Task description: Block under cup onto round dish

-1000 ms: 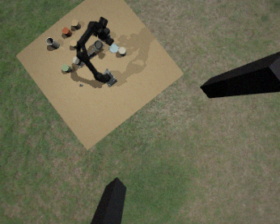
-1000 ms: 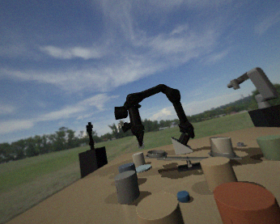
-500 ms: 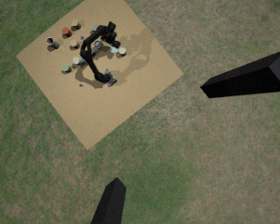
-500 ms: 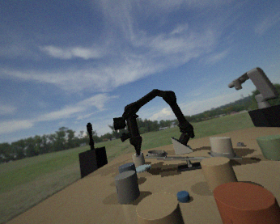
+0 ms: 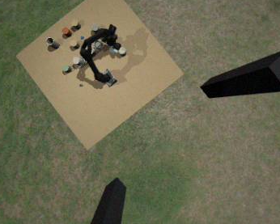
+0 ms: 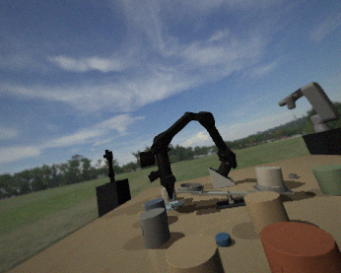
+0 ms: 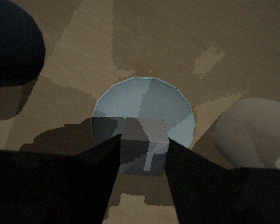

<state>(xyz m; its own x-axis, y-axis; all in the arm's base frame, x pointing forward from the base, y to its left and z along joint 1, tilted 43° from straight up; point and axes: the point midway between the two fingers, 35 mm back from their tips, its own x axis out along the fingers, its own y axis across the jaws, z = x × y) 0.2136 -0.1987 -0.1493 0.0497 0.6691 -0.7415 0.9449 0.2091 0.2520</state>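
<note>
Now: the round pale blue dish 3 cm below my gripper tip. From my gripper tip the other things lie so: grey cylinder (28 cm ahead, 1 cm to the left); grey block (right at my gripper tip); small blue disc (31 cm ahead, 19 cm to the left, 3 cm below).
</note>
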